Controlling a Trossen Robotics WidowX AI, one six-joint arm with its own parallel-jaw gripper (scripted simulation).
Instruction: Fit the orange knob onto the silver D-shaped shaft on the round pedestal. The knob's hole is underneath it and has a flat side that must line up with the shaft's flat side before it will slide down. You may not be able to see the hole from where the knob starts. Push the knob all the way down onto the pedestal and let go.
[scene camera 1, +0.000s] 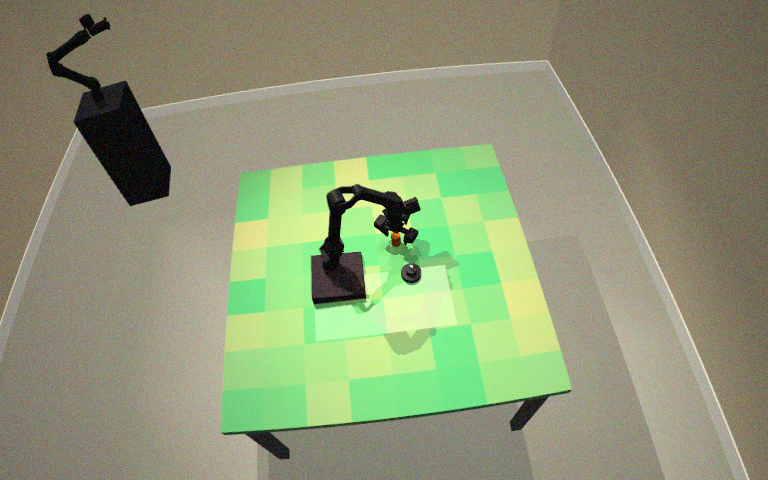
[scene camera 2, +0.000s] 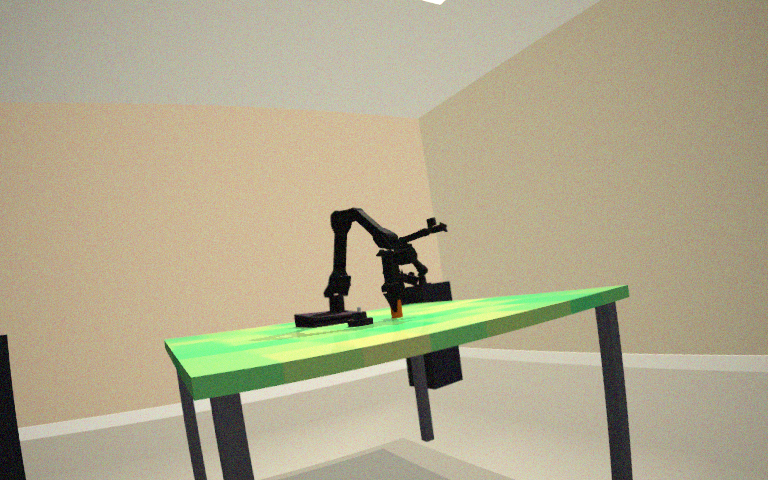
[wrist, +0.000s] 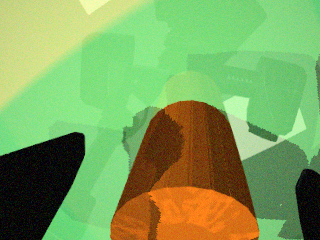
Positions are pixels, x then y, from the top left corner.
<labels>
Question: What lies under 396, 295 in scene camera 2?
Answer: My gripper.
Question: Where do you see an orange knob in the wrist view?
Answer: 188, 171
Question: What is my gripper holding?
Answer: Nothing.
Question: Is my gripper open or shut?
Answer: Open.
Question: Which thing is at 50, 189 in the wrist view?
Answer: My gripper.
</labels>
